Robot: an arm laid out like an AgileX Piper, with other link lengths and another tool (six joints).
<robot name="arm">
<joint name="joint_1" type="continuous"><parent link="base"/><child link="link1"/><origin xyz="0 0 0.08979" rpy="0 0 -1.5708"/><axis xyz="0 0 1"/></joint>
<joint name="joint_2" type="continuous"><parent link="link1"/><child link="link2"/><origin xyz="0 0 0" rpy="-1.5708 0 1.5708"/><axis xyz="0 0 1"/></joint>
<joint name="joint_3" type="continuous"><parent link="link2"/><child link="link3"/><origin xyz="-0.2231 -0.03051 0" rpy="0 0 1.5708"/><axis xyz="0 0 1"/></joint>
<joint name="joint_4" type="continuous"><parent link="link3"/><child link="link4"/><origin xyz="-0.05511 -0.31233 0" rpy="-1.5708 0 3.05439"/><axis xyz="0 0 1"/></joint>
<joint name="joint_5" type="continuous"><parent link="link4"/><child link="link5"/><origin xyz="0 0 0" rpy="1.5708 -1.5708 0"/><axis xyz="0 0 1"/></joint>
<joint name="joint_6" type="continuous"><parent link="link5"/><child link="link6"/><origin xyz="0.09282 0 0" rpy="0 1.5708 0"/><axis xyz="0 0 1"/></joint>
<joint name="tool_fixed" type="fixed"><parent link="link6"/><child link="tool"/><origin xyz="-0.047 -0.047 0.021" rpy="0.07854 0 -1.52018"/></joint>
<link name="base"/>
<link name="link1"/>
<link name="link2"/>
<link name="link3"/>
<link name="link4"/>
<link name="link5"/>
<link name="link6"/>
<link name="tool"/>
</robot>
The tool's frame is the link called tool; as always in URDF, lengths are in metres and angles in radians. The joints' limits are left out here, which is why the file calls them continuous.
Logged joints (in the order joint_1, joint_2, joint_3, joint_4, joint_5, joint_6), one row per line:
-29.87 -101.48 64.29 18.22 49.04 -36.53
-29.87 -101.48 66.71 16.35 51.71 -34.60
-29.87 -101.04 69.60 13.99 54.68 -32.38
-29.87 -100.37 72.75 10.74 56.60 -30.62
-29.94 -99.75 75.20 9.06 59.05 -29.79
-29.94 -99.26 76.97 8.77 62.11 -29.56
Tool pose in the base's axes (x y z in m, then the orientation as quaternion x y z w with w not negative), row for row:
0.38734 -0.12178 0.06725 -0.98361 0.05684 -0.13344 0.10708
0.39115 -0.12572 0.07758 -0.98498 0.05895 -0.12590 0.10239
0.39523 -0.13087 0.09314 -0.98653 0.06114 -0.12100 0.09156
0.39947 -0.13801 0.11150 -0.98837 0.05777 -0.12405 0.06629
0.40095 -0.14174 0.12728 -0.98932 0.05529 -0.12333 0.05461
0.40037 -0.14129 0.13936 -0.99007 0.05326 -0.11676 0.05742
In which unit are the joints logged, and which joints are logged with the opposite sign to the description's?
The joints are logged in degrees. Opposite sign: joint_2, joint_3.
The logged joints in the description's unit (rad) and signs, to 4 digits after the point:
-0.5213 1.7712 -1.1221 0.3180 0.8559 -0.6376
-0.5213 1.7712 -1.1643 0.2854 0.9025 -0.6039
-0.5213 1.7635 -1.2147 0.2442 0.9543 -0.5651
-0.5213 1.7518 -1.2697 0.1874 0.9879 -0.5344
-0.5226 1.7410 -1.3125 0.1581 1.0306 -0.5199
-0.5226 1.7324 -1.3434 0.1531 1.0840 -0.5159

